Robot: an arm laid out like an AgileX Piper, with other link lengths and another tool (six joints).
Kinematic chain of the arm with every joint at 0, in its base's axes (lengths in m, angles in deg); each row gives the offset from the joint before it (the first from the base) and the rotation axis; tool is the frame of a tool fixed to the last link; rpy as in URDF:
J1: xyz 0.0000 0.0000 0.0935 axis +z
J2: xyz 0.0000 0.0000 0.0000 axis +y
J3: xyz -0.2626 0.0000 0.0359 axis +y
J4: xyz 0.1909 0.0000 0.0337 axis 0.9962 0 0.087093
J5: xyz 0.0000 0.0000 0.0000 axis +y
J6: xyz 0.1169 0.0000 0.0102 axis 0.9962 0 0.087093
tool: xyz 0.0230 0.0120 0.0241 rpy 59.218 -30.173 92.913
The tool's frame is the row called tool.
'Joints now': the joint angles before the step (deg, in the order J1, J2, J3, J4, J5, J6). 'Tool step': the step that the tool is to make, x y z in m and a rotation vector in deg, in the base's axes. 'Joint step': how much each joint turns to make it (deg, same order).
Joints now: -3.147 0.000 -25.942 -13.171 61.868 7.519
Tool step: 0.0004 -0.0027 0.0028 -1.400 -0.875 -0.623
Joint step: 0.009 0.001 -0.050 -1.520 -0.912 0.079
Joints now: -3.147 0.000 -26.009 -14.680 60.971 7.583
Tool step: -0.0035 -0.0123 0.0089 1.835 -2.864 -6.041
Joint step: -0.025 0.044 -1.203 -4.972 0.291 7.270
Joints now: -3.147 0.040 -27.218 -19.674 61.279 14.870
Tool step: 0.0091 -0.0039 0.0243 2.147 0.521 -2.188
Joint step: -0.002 7.301 -5.094 -1.155 -0.446 3.799
